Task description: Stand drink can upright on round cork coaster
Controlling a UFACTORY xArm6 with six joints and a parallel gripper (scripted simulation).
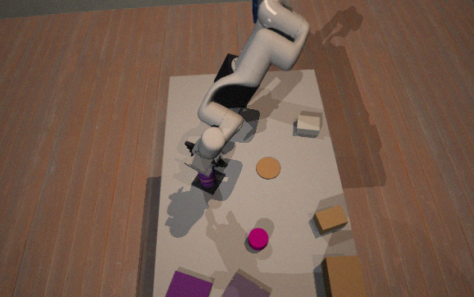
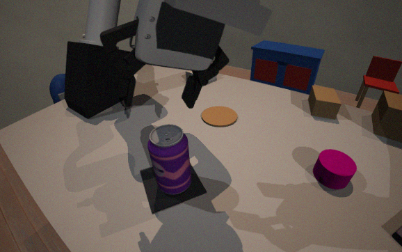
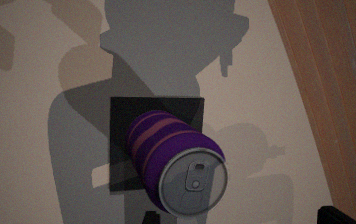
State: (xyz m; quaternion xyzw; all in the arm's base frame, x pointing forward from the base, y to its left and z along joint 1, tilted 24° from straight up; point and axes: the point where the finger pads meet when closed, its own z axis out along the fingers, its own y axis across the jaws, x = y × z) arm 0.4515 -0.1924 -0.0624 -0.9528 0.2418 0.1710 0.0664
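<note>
The drink can lies 120 mm below my hand. Round my hand: square dark coaster: 10 mm behind, 190 mm below; then round cork coaster: 30 mm behind, 260 mm to the left, 190 mm below; then magenta cylinder: 280 mm ahead, 170 mm to the left, 170 mm below.
</note>
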